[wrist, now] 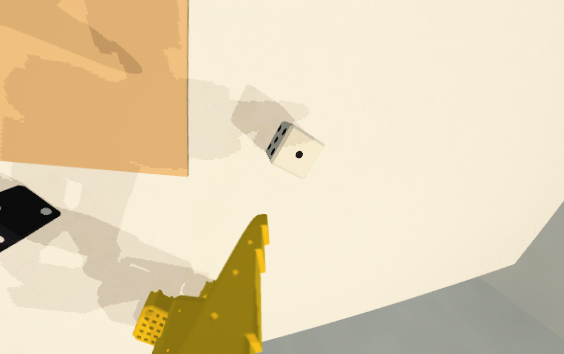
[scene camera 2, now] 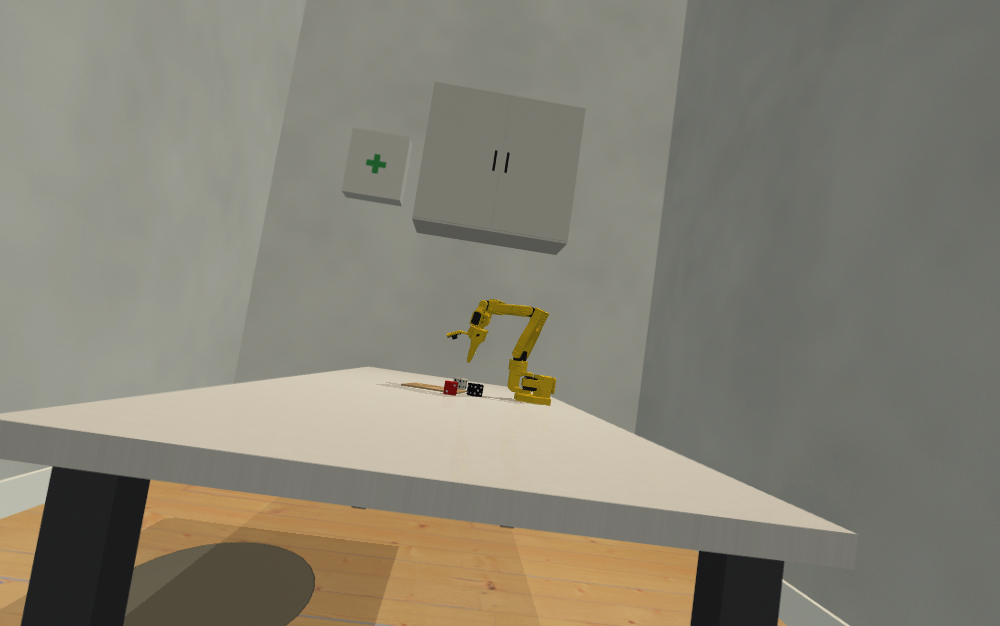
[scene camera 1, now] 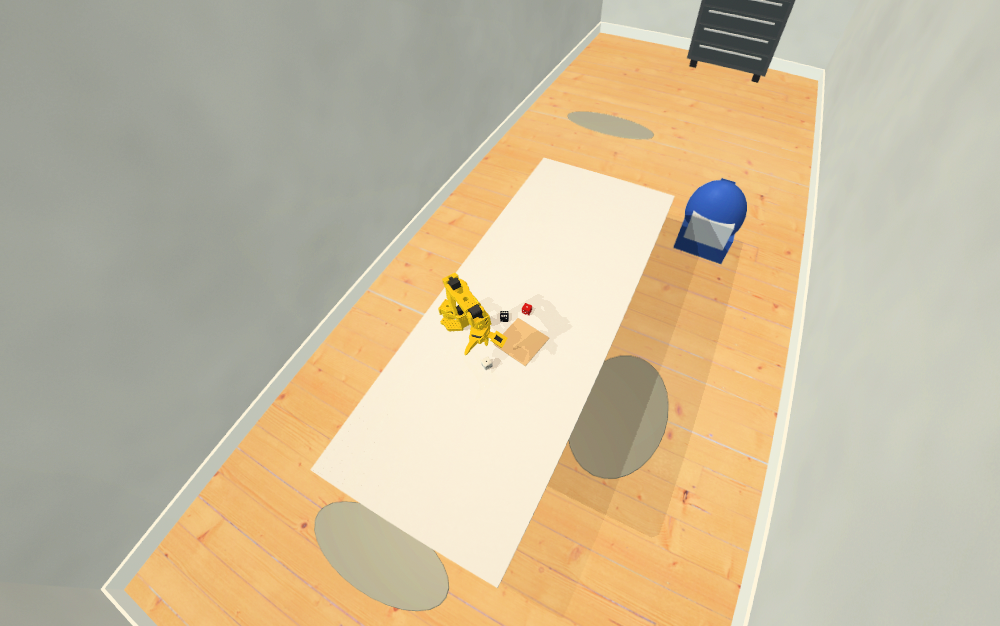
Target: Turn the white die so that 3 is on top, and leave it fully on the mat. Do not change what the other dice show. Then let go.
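Seen in the pictures: end effector, tool point: point(wrist: 268, 224) point(scene camera 2: 468, 360) point(scene camera 1: 486, 345); arm's base, origin of the base link: point(wrist: 189, 299) point(scene camera 2: 524, 400) point(scene camera 1: 461, 321).
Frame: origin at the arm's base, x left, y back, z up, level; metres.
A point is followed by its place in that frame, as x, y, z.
The white die point(scene camera 1: 487, 363) @(-0.120, -0.179, 0.030) point(scene camera 2: 460, 383) @(-0.096, -0.172, 0.016) point(wrist: 298, 152) @(-0.113, -0.174, 0.030) lies on the table off the mat. Its upper face shows 1 in the wrist view; a shaded side face shows two rows of pips. The orange-tan mat point(scene camera 1: 529, 348) @(0.008, -0.272, 0.004) point(scene camera 2: 419, 386) @(0.085, -0.271, 0.004) point(wrist: 115, 135) @(0.006, -0.185, 0.004) lies a short way from it. My gripper point(scene camera 1: 484, 346) @(-0.085, -0.159, 0.081) point(scene camera 2: 458, 349) @(-0.085, -0.159, 0.081) is fully open and empty, well above the table and near the die, not touching it. In the wrist view its one notched jaw point(wrist: 250, 272) @(-0.077, -0.163, 0.103) shows, with the tip beside the die in the picture; the moving jaw is out of that view.
The black die point(scene camera 1: 504, 315) @(0.077, -0.140, 0.030) point(scene camera 2: 475, 389) @(0.099, -0.136, 0.017) point(wrist: 22, 212) @(0.068, -0.141, 0.016) lies between the arm's base and the red die point(scene camera 1: 526, 309) @(0.135, -0.199, 0.030) point(scene camera 2: 450, 387) @(0.161, -0.196, 0.017). Both are beside the mat, off it. All stand on the long pale table point(scene camera 1: 457, 442) @(-0.390, -0.221, 0.000) point(scene camera 2: 369, 442) @(0.911, -0.259, 0.000). The table's edge shows at the wrist view's lower right.
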